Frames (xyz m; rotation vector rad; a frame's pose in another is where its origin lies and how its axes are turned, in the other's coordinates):
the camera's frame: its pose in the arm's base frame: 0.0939 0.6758 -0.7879 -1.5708 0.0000 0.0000
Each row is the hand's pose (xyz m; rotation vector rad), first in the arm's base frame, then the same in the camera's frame.
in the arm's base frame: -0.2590 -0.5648 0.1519 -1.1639 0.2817 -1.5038
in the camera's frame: -0.3529 -0.9398 -1.2406 0.1174 1.1741 -0.8036
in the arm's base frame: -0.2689 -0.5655 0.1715 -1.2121 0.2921 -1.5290
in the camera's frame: -0.3628 -0.9594 -1.2413 0.0606 1.1886 -0.8073
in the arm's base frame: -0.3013 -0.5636 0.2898 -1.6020 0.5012 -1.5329
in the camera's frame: -0.3952 -1.0777 -1.2394 -0.3379 1.2546 -0.6364
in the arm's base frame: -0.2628 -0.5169 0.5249 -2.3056 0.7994 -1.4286
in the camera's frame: -0.3567 -1.3128 -1.1927 -1.0303 1.2354 -0.3489
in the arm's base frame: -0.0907 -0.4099 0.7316 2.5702 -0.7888 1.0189
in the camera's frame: -0.1846 -1.5195 -1.0857 -1.7180 1.0508 -0.1338
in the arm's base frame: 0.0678 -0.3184 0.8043 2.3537 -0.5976 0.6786
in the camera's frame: -0.0261 -1.5922 -0.9942 -2.1234 0.8571 -0.0544
